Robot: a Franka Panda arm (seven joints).
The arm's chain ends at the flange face. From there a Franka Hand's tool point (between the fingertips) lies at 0.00 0.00 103.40 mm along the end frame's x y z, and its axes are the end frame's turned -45 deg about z.
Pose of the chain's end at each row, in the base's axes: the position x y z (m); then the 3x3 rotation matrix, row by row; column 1 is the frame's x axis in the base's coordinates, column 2 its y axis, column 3 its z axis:
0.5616 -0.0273 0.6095; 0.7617 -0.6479 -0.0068; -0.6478 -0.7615 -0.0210; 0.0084 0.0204 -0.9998
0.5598 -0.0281 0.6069; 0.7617 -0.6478 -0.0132; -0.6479 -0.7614 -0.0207; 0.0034 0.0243 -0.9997
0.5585 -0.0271 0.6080; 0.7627 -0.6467 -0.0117; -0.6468 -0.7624 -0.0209; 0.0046 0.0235 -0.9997
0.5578 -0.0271 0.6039; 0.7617 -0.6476 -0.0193; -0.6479 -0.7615 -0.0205; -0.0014 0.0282 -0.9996
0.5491 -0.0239 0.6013; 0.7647 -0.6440 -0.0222; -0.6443 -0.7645 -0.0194; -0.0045 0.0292 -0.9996
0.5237 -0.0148 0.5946; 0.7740 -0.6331 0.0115; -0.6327 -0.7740 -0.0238; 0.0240 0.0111 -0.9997
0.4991 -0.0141 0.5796; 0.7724 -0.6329 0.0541; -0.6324 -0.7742 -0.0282; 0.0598 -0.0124 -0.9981
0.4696 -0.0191 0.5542; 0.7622 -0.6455 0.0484; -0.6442 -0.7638 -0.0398; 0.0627 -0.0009 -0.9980
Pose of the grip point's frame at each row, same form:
0.5609 -0.0295 0.5061; 0.9967 0.0805 -0.0068; 0.0804 -0.9965 -0.0210; -0.0085 0.0204 -0.9998
0.5584 -0.0302 0.5035; 0.9967 0.0805 -0.0132; 0.0803 -0.9965 -0.0207; -0.0148 0.0196 -0.9997
0.5573 -0.0293 0.5046; 0.9966 0.0820 -0.0117; 0.0817 -0.9965 -0.0209; -0.0134 0.0199 -0.9997
0.5558 -0.0292 0.5005; 0.9965 0.0807 -0.0193; 0.0803 -0.9966 -0.0205; -0.0209 0.0190 -0.9996
0.5468 -0.0259 0.4979; 0.9961 0.0853 -0.0222; 0.0850 -0.9962 -0.0194; -0.0238 0.0175 -0.9996
0.5249 -0.0173 0.4912; 0.9950 0.0996 0.0115; 0.0999 -0.9947 -0.0238; 0.0091 0.0248 -0.9997
0.5047 -0.0170 0.4764; 0.9937 0.0986 0.0541; 0.1003 -0.9946 -0.0282; 0.0511 0.0335 -0.9981
0.4746 -0.0232 0.4510; 0.9954 0.0825 0.0484; 0.0846 -0.9956 -0.0398; 0.0450 0.0437 -0.9980

